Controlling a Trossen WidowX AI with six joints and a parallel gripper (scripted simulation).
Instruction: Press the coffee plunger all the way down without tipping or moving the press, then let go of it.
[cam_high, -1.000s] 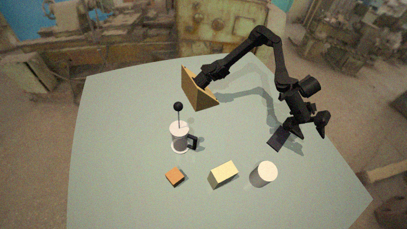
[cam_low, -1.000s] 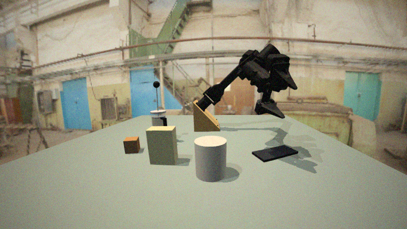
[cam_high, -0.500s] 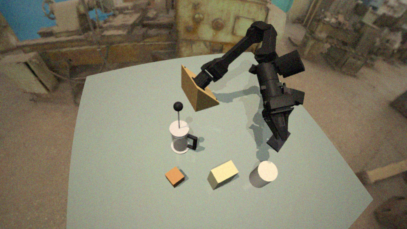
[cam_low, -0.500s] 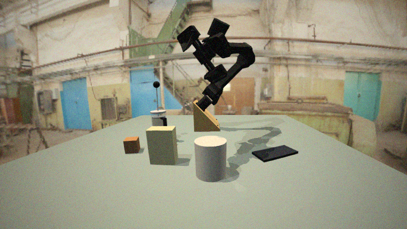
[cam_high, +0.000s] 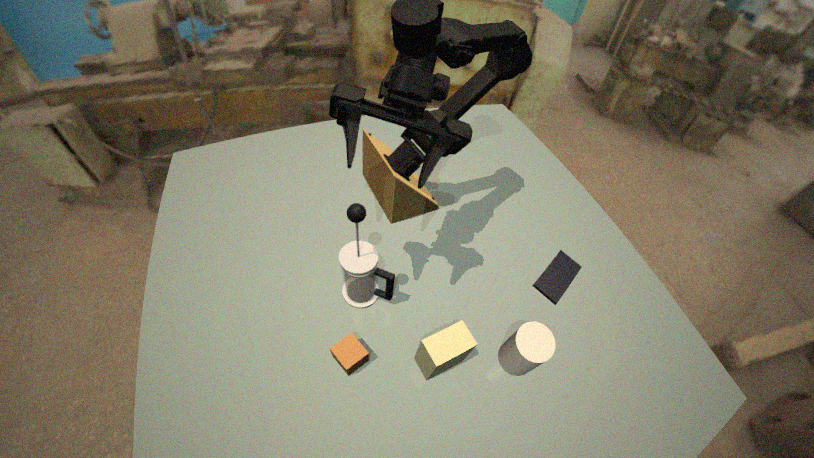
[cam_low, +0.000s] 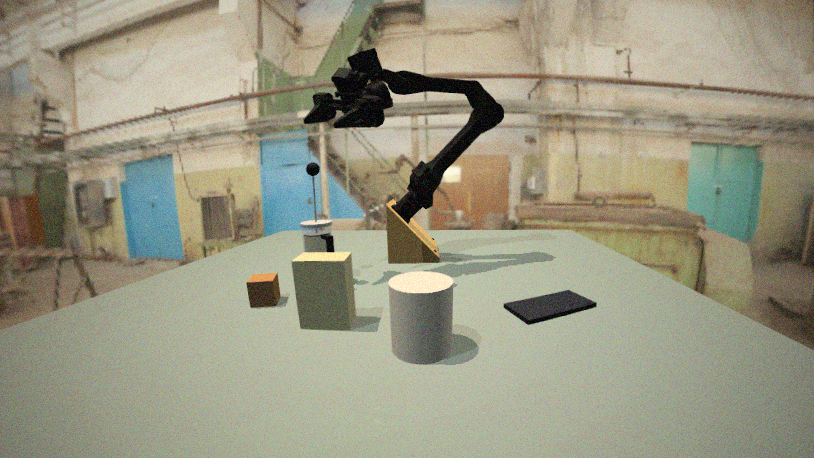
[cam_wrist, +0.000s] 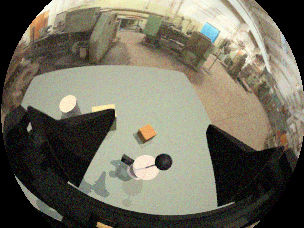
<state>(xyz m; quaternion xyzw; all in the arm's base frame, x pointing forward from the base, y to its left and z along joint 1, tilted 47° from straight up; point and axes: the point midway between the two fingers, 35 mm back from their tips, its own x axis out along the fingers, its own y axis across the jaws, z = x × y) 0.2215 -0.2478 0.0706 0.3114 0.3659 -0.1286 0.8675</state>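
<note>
Now: gripper tip 22 cm above the coffee press, 2 cm to the left of it and 2 cm past it. The rest, counted from my gripper tip: yellow block (28 cm below, 17 cm ahead, 5 cm to the left); dark flat slab (42 cm to the left, 34 cm below, 12 cm ahead).
</note>
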